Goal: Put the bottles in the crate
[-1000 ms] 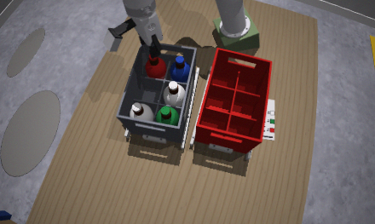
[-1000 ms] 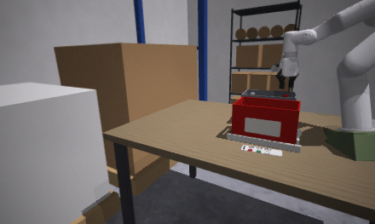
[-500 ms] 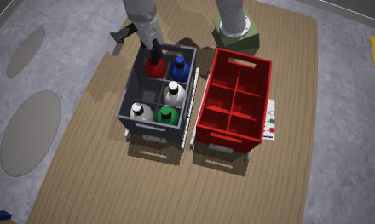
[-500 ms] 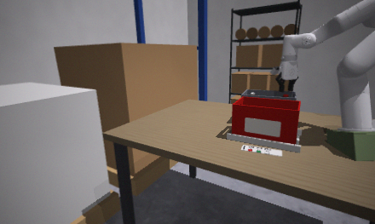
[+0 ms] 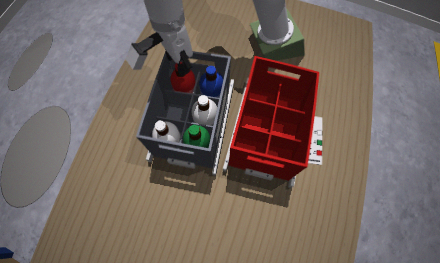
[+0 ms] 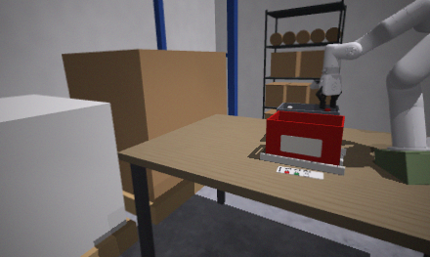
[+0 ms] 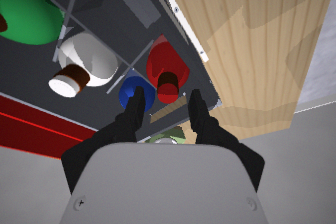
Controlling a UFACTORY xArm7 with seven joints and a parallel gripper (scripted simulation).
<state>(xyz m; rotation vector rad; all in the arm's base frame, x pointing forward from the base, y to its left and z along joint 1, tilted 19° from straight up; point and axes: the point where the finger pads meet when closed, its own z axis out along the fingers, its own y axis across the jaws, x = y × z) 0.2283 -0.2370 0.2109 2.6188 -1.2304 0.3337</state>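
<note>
The red-label bottle lies 100 mm below my hand. Also, from my hand: green bottle 180 mm ahead, 100 mm below, 60 mm to the left; then blue-label bottle 100 mm below, 90 mm to the left, 10 mm ahead; then grey crate 100 mm below, 90 mm ahead, 30 mm to the left.
</note>
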